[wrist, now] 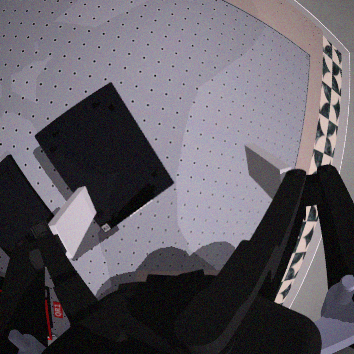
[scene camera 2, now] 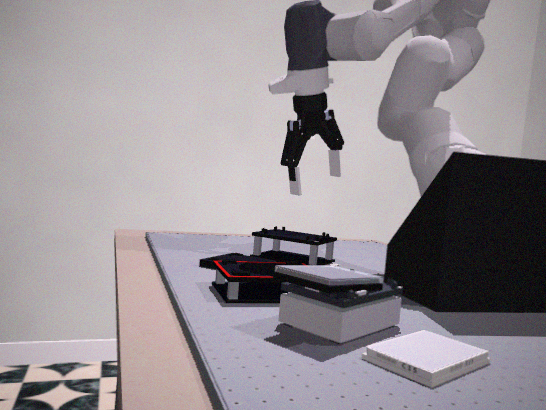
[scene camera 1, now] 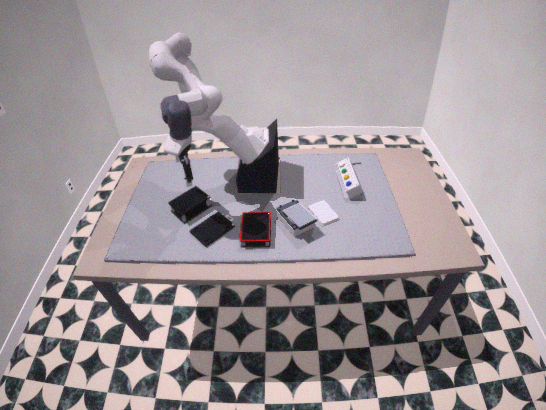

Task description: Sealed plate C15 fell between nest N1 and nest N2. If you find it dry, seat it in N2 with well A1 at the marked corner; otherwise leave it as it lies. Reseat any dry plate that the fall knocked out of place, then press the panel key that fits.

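Observation:
Plate C15 (scene camera 1: pixel 324 212) (scene camera 2: pixel 425 352) is white and lies flat on the mat beside a white nest block (scene camera 1: pixel 303 230) (scene camera 2: pixel 340 320). A grey-topped plate (scene camera 1: pixel 298 214) (scene camera 2: pixel 327 274) lies on that block; in the scene camera 2 view it sits tilted, one side raised. Marks on C15's side show, but whether it is dry cannot be told. Nest labels are not readable. My gripper (scene camera 1: pixel 188 180) (scene camera 2: pixel 315 184) (wrist: pixel 165 180) is open and empty, high above the mat near the left black stand (scene camera 1: pixel 190 201) (scene camera 2: pixel 294 236) (wrist: pixel 102 150). The panel (scene camera 1: pixel 350 179) has green, yellow and blue keys.
A black slab (scene camera 1: pixel 212 228) (scene camera 2: pixel 225 259) lies between the left black stand and a red-edged black stand (scene camera 1: pixel 256 227) (scene camera 2: pixel 245 270). The arm's black base block (scene camera 1: pixel 257 175) (scene camera 2: pixel 470 235) stands behind the nests. The grey mat (scene camera 1: pixel 350 245) covers much of the table (scene camera 1: pixel 440 215).

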